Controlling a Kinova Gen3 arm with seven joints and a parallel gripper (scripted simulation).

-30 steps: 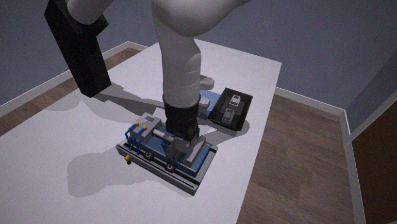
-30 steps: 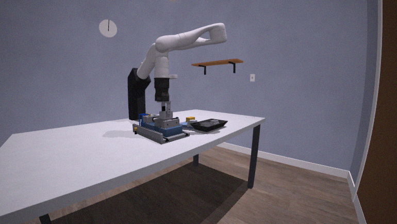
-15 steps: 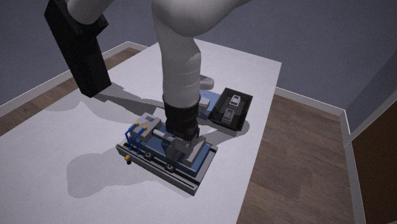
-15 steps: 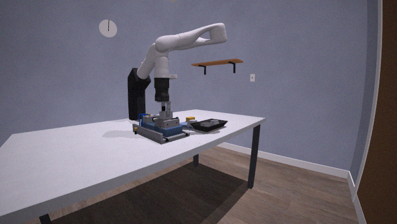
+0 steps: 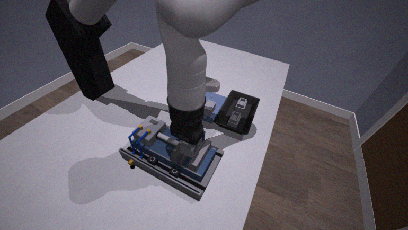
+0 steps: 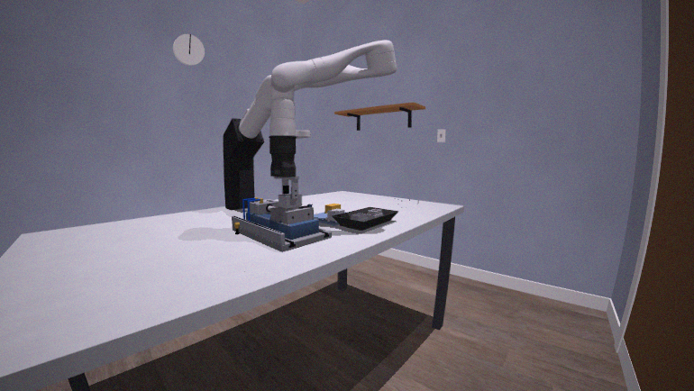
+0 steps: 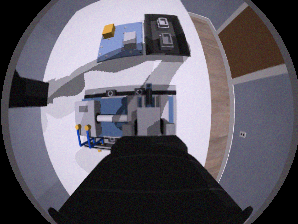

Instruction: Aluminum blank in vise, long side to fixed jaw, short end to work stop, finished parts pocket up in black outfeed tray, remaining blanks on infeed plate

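Now: the fixed jaw 7 cm below my hand and 3 cm ahead of it. Also, from my hand: black outfeed tray (29 cm to the left, 14 cm below, 11 cm ahead); vise (11 cm below, 7 cm behind, 2 cm to the left); gray aluminum blank (27 cm to the left, 12 cm below, 2 cm behind).
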